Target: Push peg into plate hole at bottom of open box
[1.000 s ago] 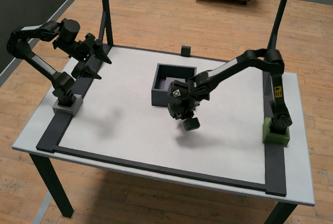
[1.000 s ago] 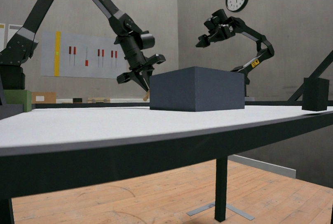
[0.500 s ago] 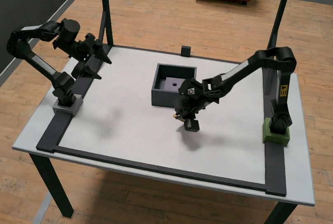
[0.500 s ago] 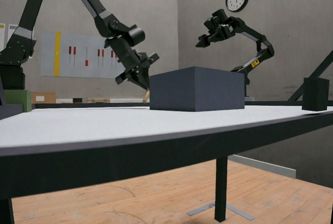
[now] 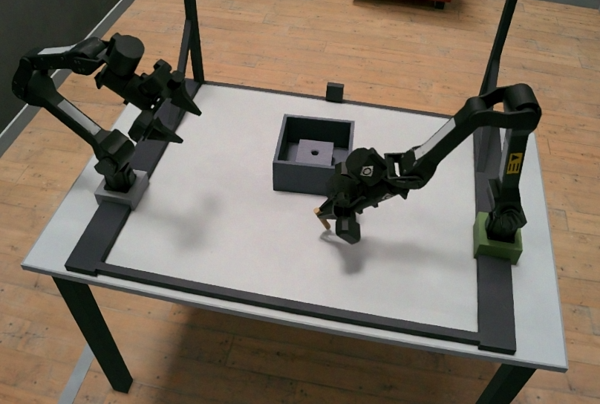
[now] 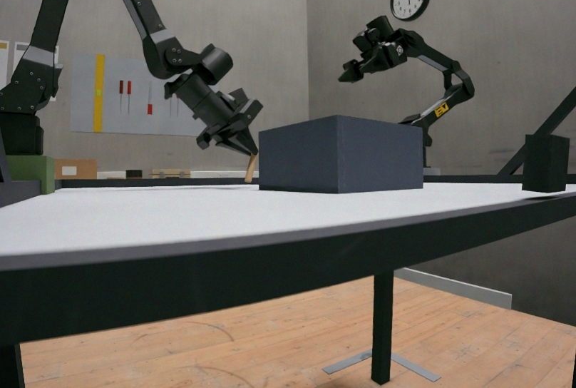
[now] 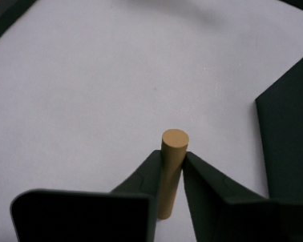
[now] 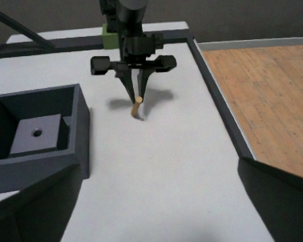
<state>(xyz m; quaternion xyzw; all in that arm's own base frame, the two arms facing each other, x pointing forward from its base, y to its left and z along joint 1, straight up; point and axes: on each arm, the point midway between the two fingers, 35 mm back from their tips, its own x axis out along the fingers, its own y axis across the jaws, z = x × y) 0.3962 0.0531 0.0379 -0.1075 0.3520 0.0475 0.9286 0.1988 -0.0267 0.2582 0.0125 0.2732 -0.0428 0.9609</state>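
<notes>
My left hand is 40 mm above the peg, 20 mm to the left of it and 10 mm past it. From my left hand the other things lie so: grey plate 220 mm behind, 60 mm to the right, 50 mm below; box 220 mm behind, 70 mm below, 60 mm to the right.
</notes>
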